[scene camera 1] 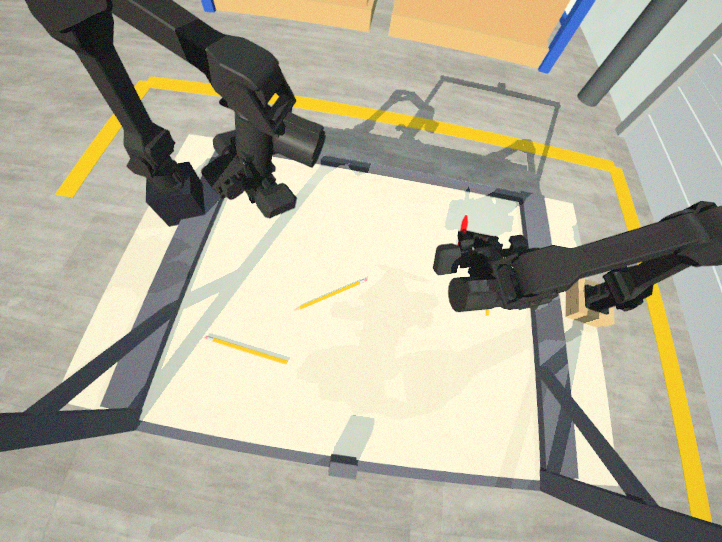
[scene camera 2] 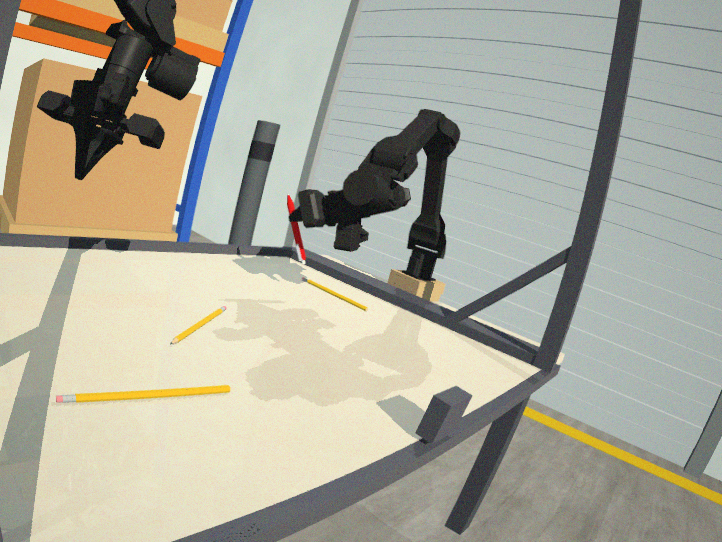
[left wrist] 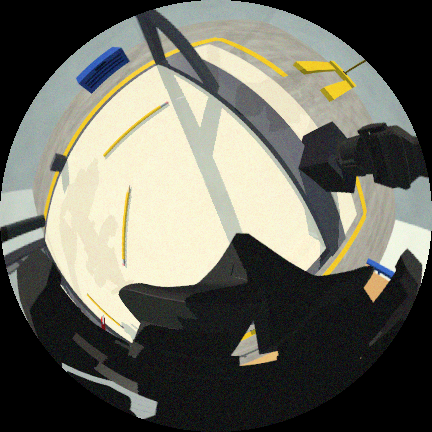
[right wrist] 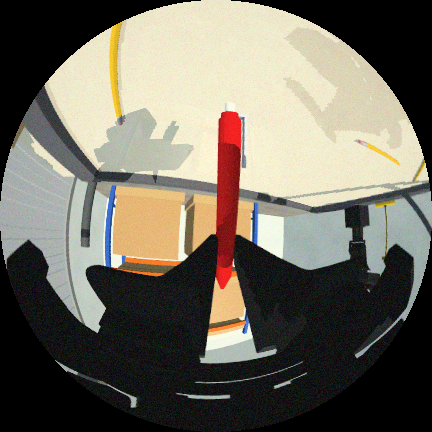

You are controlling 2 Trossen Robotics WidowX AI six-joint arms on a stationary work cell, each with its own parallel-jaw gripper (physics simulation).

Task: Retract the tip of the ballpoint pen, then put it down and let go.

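Note:
My right gripper (scene camera 1: 464,243) (scene camera 2: 297,216) (right wrist: 224,240) is shut on the red ballpoint pen (scene camera 1: 464,223) (scene camera 2: 294,228) (right wrist: 228,177). It holds the pen nearly upright near the table's far right corner. The white push-button end points down at the cream table top (scene camera 1: 391,387) (scene camera 2: 251,462). I cannot tell whether it touches. The pen also shows small in the left wrist view (left wrist: 103,322). My left gripper (scene camera 1: 247,185) (left wrist: 240,238) is shut and empty, high over the table's far left corner.
Three yellow pencils lie on the table: one in the middle (scene camera 1: 332,293) (scene camera 2: 198,325), one at the front left (scene camera 1: 248,350) (scene camera 2: 160,394), one under the right arm (scene camera 2: 336,295). A dark frame rail (scene camera 1: 538,333) rings the table. A small block (scene camera 2: 442,414) sits on the front edge.

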